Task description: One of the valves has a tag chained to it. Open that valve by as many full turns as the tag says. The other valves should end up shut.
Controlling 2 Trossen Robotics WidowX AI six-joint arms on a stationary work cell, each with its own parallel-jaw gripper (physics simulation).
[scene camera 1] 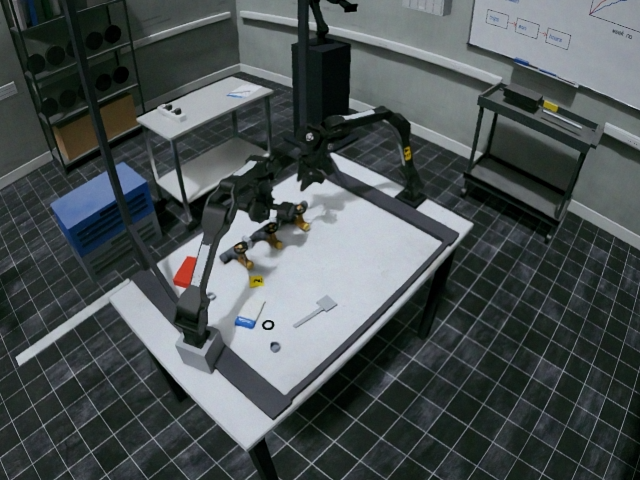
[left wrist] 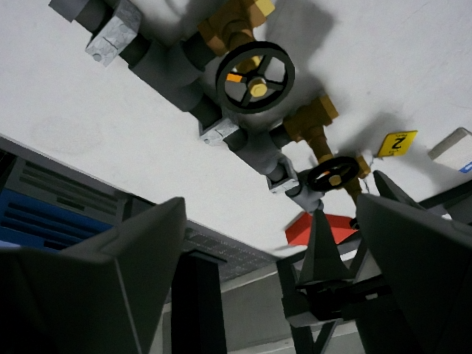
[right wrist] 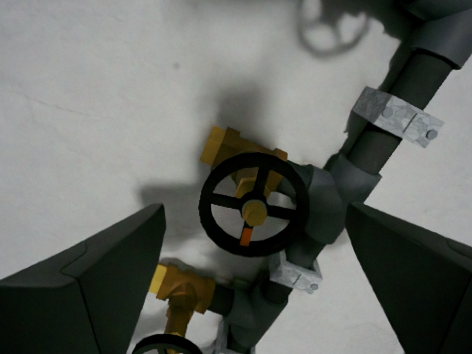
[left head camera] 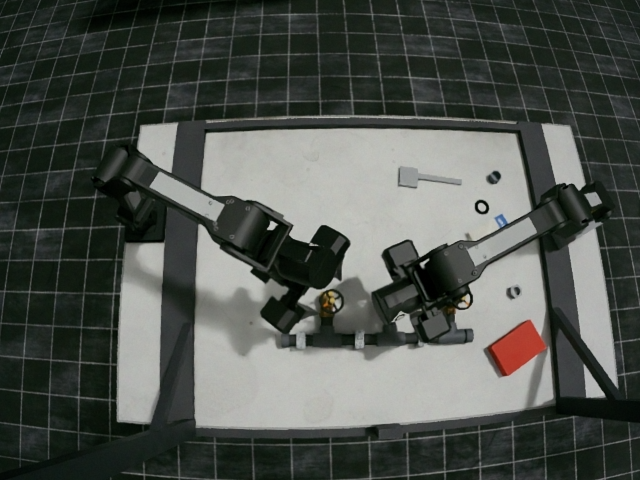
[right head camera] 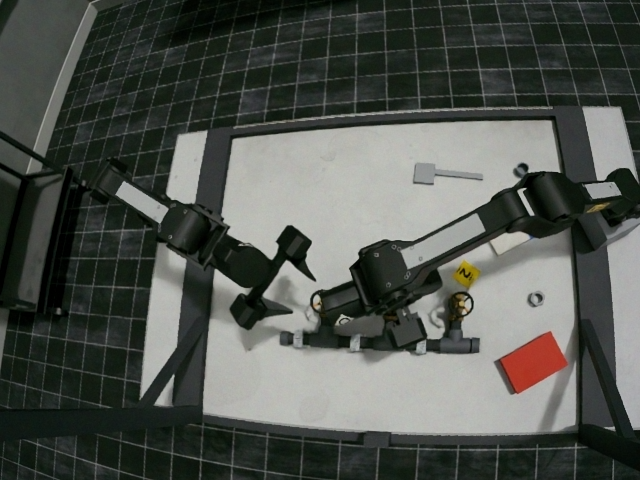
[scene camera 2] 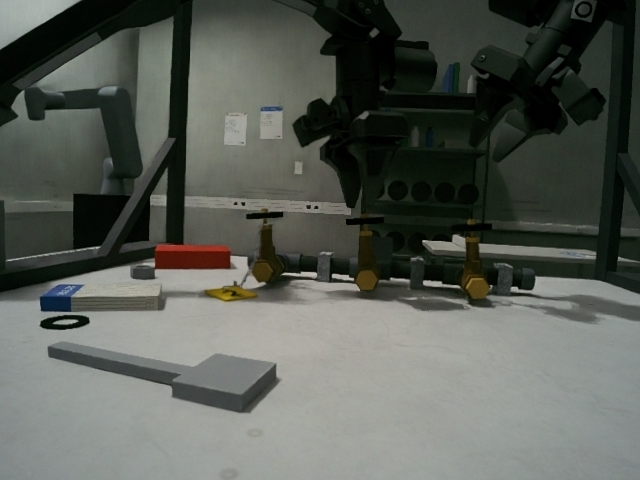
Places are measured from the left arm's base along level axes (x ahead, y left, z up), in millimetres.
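Pixels of known places: left gripper, fingertip midpoint: (scene camera 1: 299, 186) (left wrist: 271, 205) (left head camera: 328, 296) (right head camera: 303, 296) (scene camera 2: 483, 154); right gripper, fingertip midpoint: (scene camera 1: 269, 225) (left wrist: 344, 192) (right wrist: 256, 213) (scene camera 2: 359, 206); left arm's base at its link origin: (scene camera 1: 411, 195) (left head camera: 144, 220); right arm's base at its link origin: (scene camera 1: 196, 337) (right head camera: 615, 208).
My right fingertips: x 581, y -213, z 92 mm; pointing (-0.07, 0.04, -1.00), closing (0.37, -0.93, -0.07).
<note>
Ahead of a thing's pixels: the offset from my right fingertips to its top centre. "spot": to the spot under its first point.
The tagged valve {spot: dx +121, dy -28, dz -14 mm} (right head camera: 457, 315) (scene camera 2: 265, 248) has a black handwheel and a chained yellow tag {spot: dx +145, dy +75, dz -110 mm} (right head camera: 466, 273) (scene camera 2: 230, 293) (left wrist: 398, 144) reading 2. The middle valve (scene camera 2: 366, 253) (left wrist: 334, 179) (right wrist: 254, 212) has an orange mark on one spoke; both head views hide it under the right arm. The third valve (left head camera: 327, 304) (scene camera 2: 473, 258) (left wrist: 257, 89) stands at the pipe's other end. My right gripper (scene camera 2: 360, 206) (right wrist: 256, 213) is open and empty, its fingertips just above the middle handwheel, one on either side. My left gripper (right head camera: 303, 296) (scene camera 2: 484, 152) is open and empty, high above the third valve's side.
A red block {dx +286, dy -118, dz -84 mm} (left head camera: 516, 347) (right head camera: 533, 362) (scene camera 2: 192, 256) lies beside the tagged pipe end. A grey paddle-shaped piece {dx +116, dy +303, dz -103 mm} (left head camera: 408, 176) (scene camera 2: 224, 379), a black ring {dx +242, dy +233, dz -112 mm} (left head camera: 481, 207) (scene camera 2: 64, 321), a nut {dx +299, dy +15, dz -98 mm} (right head camera: 536, 298) and a blue-and-cream block {dx +252, dy +161, dz -99 mm} (scene camera 2: 100, 298) lie on the table. Grey clamps {spot: dx -84, dy -55, dz -89 mm} (scene camera 2: 416, 272) hold the pipe.
</note>
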